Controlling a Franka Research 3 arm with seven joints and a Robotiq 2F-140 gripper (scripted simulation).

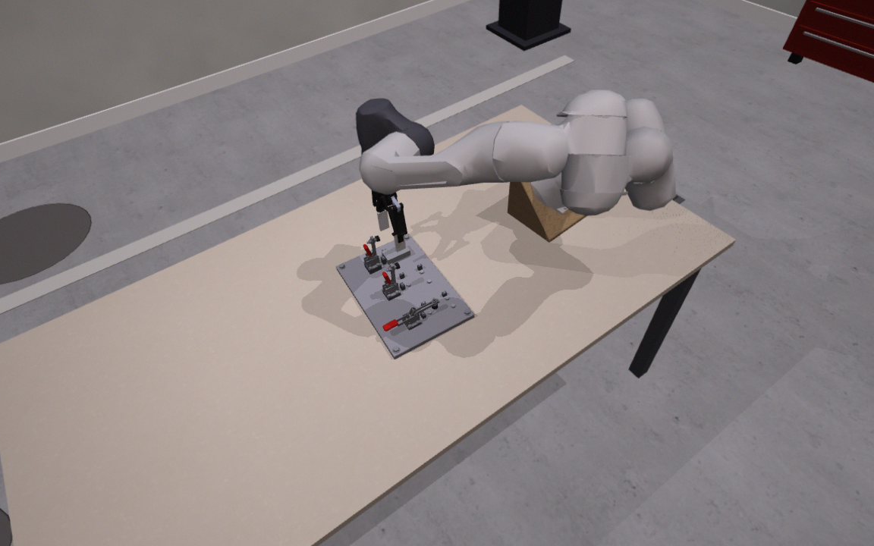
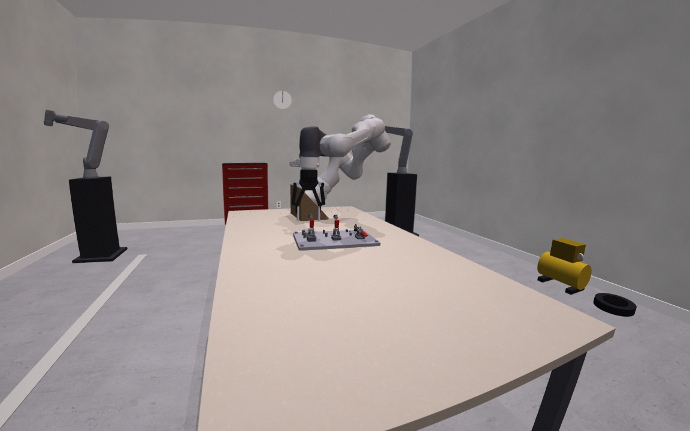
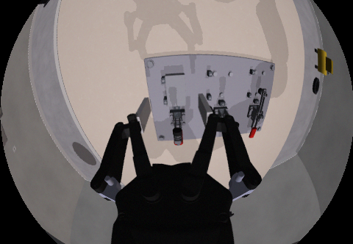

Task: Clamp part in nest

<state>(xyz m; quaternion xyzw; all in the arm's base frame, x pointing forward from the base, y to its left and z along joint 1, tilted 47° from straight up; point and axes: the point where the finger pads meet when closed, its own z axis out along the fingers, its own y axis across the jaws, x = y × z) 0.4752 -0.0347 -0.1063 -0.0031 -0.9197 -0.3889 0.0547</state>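
The part is 80 mm below my hand. Also, from my hand: grey fixture plate (110 mm to the left, 110 mm below, 50 mm ahead).
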